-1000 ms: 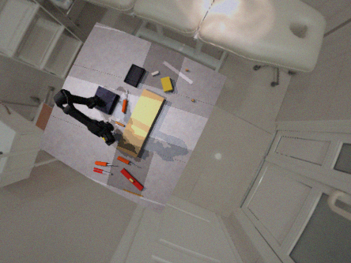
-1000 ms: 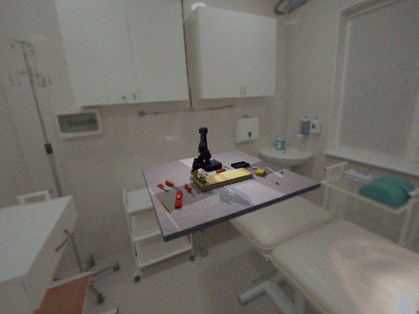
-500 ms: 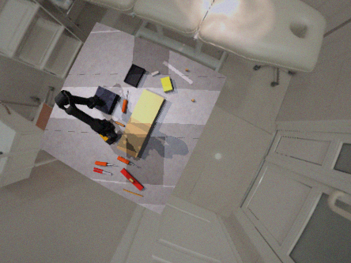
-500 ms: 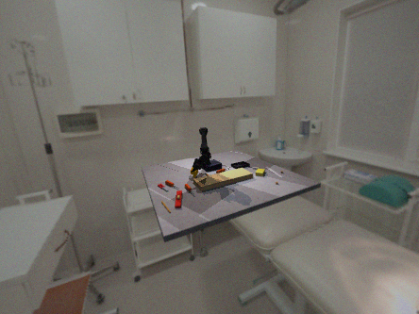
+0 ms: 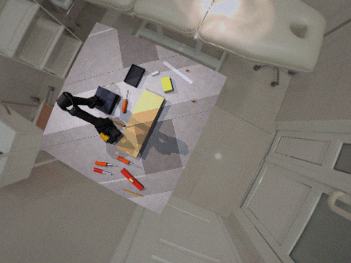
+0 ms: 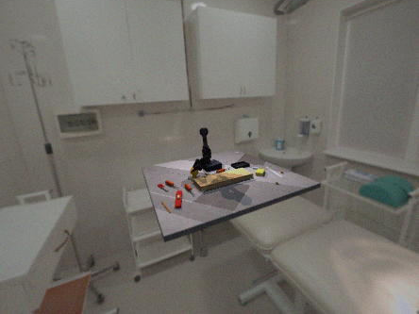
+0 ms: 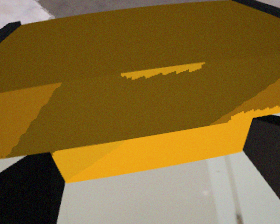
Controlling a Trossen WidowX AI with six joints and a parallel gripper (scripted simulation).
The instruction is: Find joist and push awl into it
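The awl lies 14 cm to the left of my gripper tip, 7 cm below it and 2 cm behind it. The rest, counted from my gripper tip: pencil: 44 cm ahead, 26 cm to the right, 8 cm below; then red level: 37 cm ahead, 16 cm to the right, 6 cm below; then yellow stud finder: 2 cm ahead, 1 cm below.
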